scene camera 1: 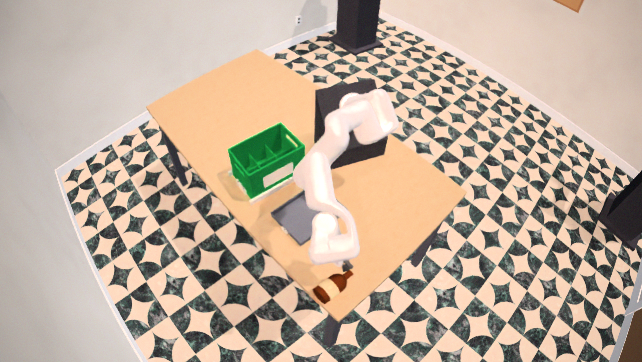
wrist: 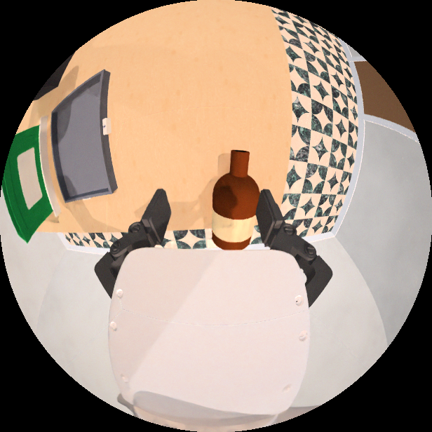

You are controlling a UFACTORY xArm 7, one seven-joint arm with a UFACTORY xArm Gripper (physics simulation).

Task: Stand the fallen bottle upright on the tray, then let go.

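Observation:
The brown bottle (scene camera 1: 330,287) (wrist: 235,200) with a cream label lies on its side near the table's front corner, its base at the table edge. Its neck points away from the gripper's body in the wrist view. My gripper (wrist: 212,200) is open and empty; the bottle appears between the fingers in the wrist view, close to the right finger. In the scene view the arm hides most of the gripper; a dark fingertip shows just above the bottle. The grey tray (scene camera 1: 295,220) (wrist: 82,150) lies flat on the table, partly hidden by the arm in the scene view.
A green crate (scene camera 1: 255,185) (wrist: 42,200) with compartments stands beside the tray on a pale base. A black block (scene camera 1: 362,155) stands behind the arm. The wooden table (scene camera 1: 410,185) (wrist: 200,75) ends at an edge close to the bottle, above the patterned floor.

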